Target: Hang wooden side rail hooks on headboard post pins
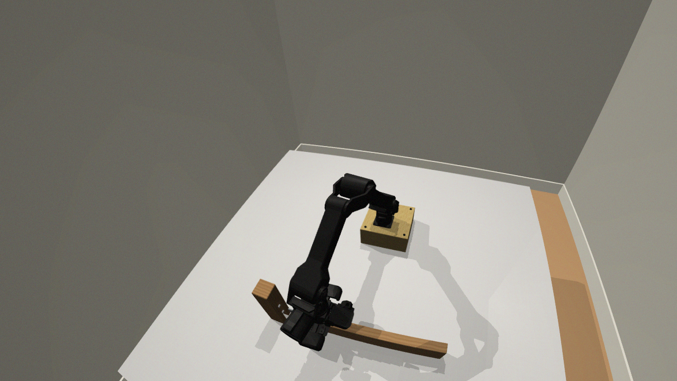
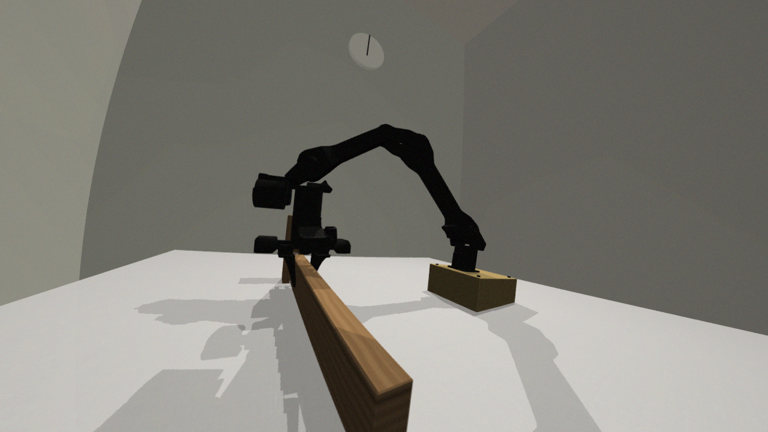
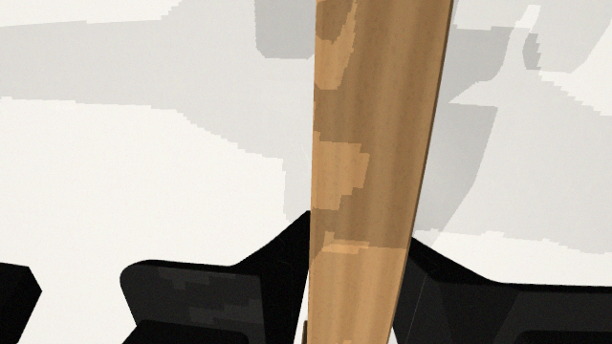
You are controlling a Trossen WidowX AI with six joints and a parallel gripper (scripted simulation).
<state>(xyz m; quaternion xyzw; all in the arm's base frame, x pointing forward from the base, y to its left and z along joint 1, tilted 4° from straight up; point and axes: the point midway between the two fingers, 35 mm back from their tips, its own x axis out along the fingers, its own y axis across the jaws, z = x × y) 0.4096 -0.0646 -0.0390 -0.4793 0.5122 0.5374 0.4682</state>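
My gripper tip is 15 cm to the left of the wooden headboard post, 6 cm below it and 1 cm short of it.
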